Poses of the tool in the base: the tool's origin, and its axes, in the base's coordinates. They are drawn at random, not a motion.
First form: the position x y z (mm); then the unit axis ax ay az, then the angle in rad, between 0 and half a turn.
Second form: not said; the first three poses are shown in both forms.
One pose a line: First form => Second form
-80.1 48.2 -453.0 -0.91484 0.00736 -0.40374 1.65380 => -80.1 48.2 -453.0 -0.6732 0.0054 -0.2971 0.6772
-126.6 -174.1 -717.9 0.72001 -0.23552 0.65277 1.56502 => -126.6 -174.1 -717.9 0.5077 -0.1661 0.4602 0.7091
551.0 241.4 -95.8 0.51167 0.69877 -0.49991 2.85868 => 551.0 241.4 -95.8 0.5066 0.6918 -0.4949 0.1410
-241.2 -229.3 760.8 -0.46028 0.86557 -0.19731 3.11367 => -241.2 -229.3 760.8 -0.4602 0.8655 -0.1973 0.0140
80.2 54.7 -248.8 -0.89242 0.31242 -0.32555 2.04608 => 80.2 54.7 -248.8 -0.7619 0.2667 -0.2779 0.5208
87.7 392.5 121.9 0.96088 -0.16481 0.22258 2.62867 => 87.7 392.5 121.9 0.9295 -0.1594 0.2153 0.2537
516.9 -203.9 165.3 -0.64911 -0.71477 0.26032 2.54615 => 516.9 -203.9 165.3 -0.6206 -0.6833 0.2489 0.2933
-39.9 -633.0 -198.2 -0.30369 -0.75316 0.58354 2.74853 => -39.9 -633.0 -198.2 -0.2978 -0.7387 0.5723 0.1953
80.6 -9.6 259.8 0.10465 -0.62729 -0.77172 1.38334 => 80.6 -9.6 259.8 0.0667 -0.4001 -0.4922 0.7702
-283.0 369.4 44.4 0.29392 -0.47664 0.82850 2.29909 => -283.0 369.4 44.4 0.2682 -0.4350 0.7561 0.4089
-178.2 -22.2 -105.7 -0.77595 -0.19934 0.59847 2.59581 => -178.2 -22.2 -105.7 -0.7472 -0.1920 0.5763 0.2695
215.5 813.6 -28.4 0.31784 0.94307 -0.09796 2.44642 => 215.5 813.6 -28.4 0.2988 0.8867 -0.0921 0.3406
